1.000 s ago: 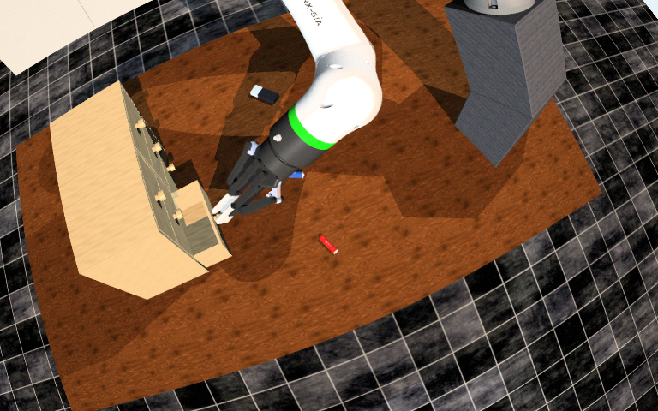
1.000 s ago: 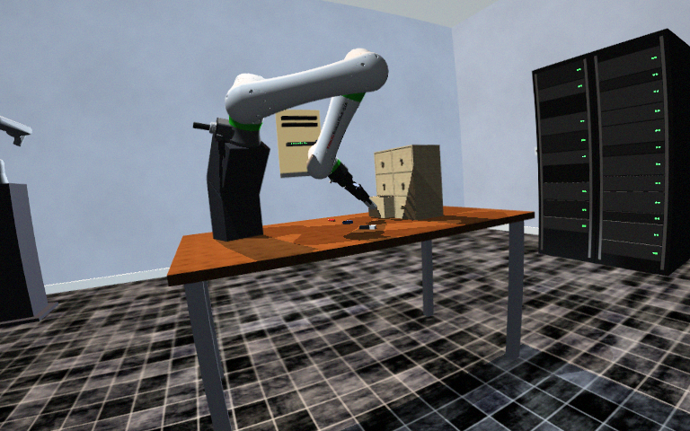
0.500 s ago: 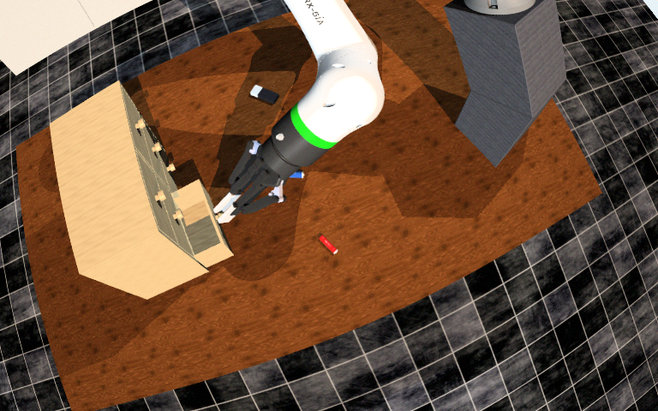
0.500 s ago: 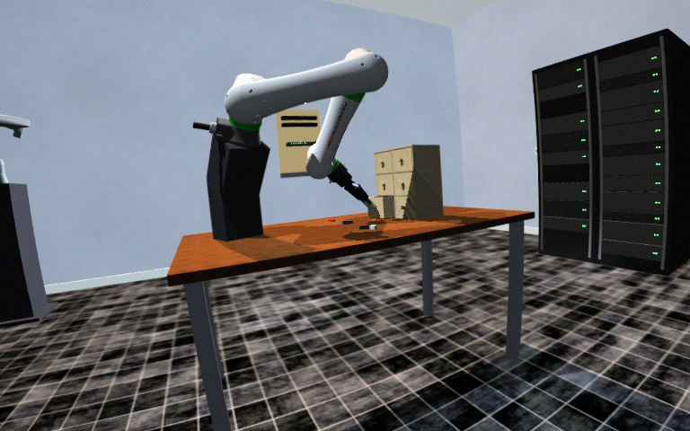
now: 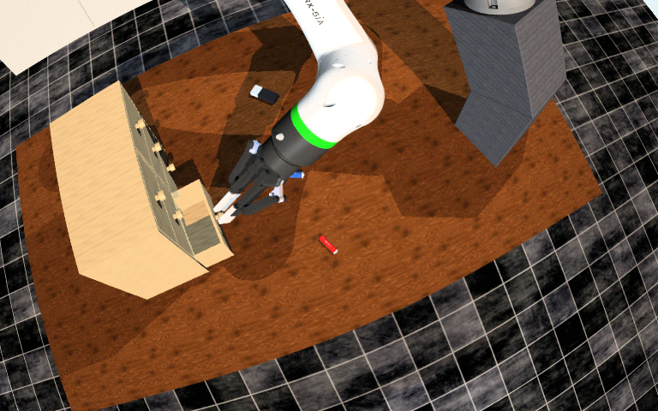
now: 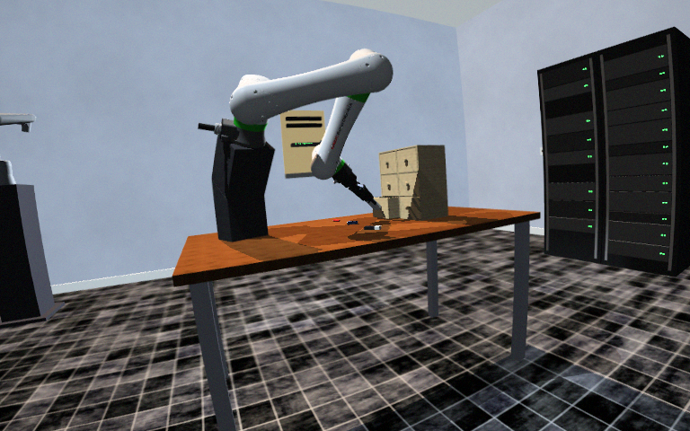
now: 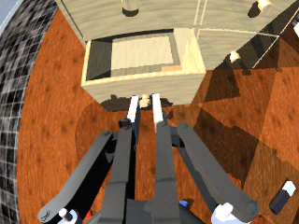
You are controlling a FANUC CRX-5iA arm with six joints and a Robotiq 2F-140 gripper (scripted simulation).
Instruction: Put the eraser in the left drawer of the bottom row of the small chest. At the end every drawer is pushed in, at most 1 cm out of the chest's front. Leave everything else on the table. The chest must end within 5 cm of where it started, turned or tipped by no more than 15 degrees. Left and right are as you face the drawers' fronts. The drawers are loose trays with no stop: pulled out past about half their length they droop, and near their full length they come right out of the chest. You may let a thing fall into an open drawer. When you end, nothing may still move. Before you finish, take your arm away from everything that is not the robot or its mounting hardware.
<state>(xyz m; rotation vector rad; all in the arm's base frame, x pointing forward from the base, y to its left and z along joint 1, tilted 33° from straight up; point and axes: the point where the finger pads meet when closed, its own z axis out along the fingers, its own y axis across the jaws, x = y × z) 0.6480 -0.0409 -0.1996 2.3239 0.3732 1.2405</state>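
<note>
Right now my hand is 250 mm to the left of the eraser, 160 mm past it and 70 mm above it. Also, from my hand: red cylinder (150 mm behind, 130 mm to the left, 70 mm below); then blue item (140 mm behind, 70 mm below, 40 mm to the right).
</note>
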